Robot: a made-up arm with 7 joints.
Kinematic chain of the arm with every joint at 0, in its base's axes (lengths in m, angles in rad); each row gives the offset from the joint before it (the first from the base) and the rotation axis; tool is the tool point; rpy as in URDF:
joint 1: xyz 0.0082 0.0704 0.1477 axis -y
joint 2: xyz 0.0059 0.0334 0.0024 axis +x
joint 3: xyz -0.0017 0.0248 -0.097 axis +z
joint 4: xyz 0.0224 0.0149 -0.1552 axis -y
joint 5: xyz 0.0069 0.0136 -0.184 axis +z
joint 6: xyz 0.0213 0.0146 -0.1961 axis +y
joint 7: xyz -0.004 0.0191 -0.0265 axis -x
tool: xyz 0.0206 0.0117 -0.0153 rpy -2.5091 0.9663 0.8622
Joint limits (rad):
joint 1: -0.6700..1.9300
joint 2: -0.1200..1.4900
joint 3: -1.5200..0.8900
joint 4: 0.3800..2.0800
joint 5: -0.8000..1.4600
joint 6: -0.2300..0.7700
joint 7: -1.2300..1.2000
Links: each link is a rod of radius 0.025 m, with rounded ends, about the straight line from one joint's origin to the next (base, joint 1, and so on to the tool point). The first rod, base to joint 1, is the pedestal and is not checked.
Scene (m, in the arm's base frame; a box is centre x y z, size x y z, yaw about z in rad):
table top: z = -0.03
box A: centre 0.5 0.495 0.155 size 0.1 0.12 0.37 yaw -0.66
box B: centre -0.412 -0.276 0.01 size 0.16 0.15 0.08 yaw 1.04
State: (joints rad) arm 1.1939 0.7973 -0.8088 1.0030 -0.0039 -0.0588 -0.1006
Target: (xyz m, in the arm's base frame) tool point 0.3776 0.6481 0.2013
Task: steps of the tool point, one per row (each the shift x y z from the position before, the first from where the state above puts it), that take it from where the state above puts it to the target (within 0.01 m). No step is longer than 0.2 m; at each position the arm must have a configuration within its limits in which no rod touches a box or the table.
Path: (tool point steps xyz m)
1: -0.0854 0.1029 0.1083
2: -0.1268 0.0868 0.0828
3: -0.1572 0.0619 0.0481
4: -0.1724 0.0314 0.0074
5: -0.1702 -0.0007 -0.0350
6: -0.1506 -0.0298 -0.0746
7: 0.1360 0.0486 0.0679
8: 0.1504 0.0362 0.0176
9: 0.1443 0.0235 -0.0318
10: 0.1208 0.0128 -0.0727
11: 0.0857 0.0053 -0.0993
12: 0.0467 0.0015 -0.1094

